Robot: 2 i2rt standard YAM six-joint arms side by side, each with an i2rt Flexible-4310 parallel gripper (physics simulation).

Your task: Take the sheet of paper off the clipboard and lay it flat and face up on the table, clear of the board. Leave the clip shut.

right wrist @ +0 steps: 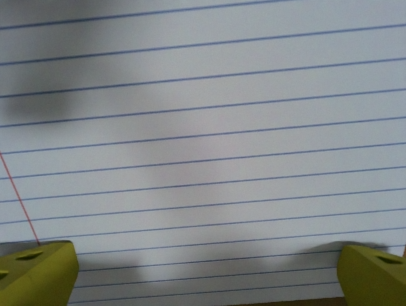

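The white sheet of paper (210,150), with blue ruled lines and a red margin line at the left, fills most of the right wrist view, its ruled face towards the camera. My right gripper (207,256) is open, its two yellow fingers wide apart at the lower left and lower right corners, over the lower part of the sheet. Soft shadows fall on the paper near both fingertips. No paper shows pinched between them. The clip does not show, and my left gripper is not in view.
A thin brown strip (320,302) shows past the sheet's edge at the bottom; whether it is the board or the table I cannot tell. Darker blurred shadows lie on the paper at the upper left.
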